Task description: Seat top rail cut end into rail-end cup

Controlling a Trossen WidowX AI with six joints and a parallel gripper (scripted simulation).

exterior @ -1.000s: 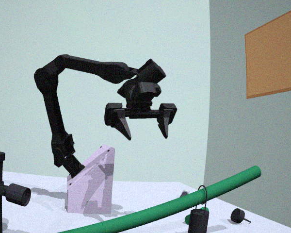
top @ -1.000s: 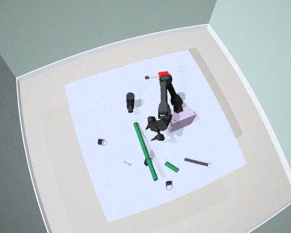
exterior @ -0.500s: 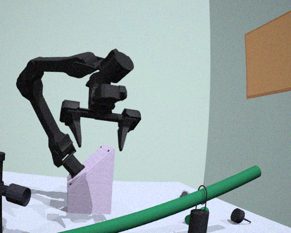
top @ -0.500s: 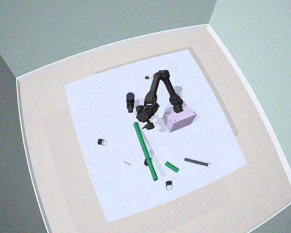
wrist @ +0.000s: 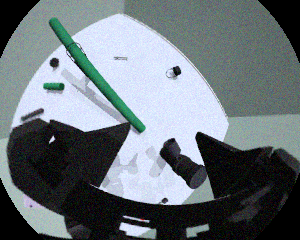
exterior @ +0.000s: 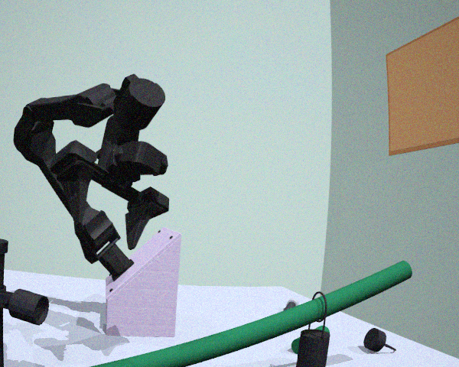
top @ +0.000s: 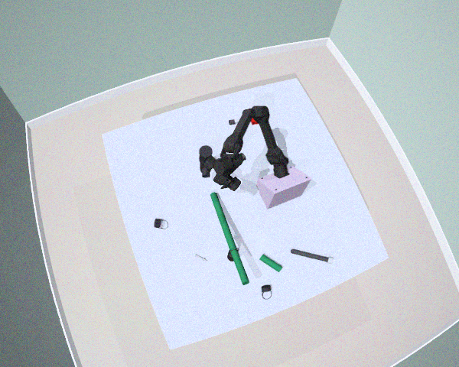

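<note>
My gripper tip is 110 mm to the left of the dark rail-end cup, 100 mm above it and 10 mm past it. From my gripper tip the other things lie so: small screw 260 mm to the left, 220 mm below, 190 mm ahead; red-headed tool 370 mm to the right, 370 mm behind, 210 mm below; short green tube 440 mm to the left, 210 mm below, 120 mm behind.
</note>
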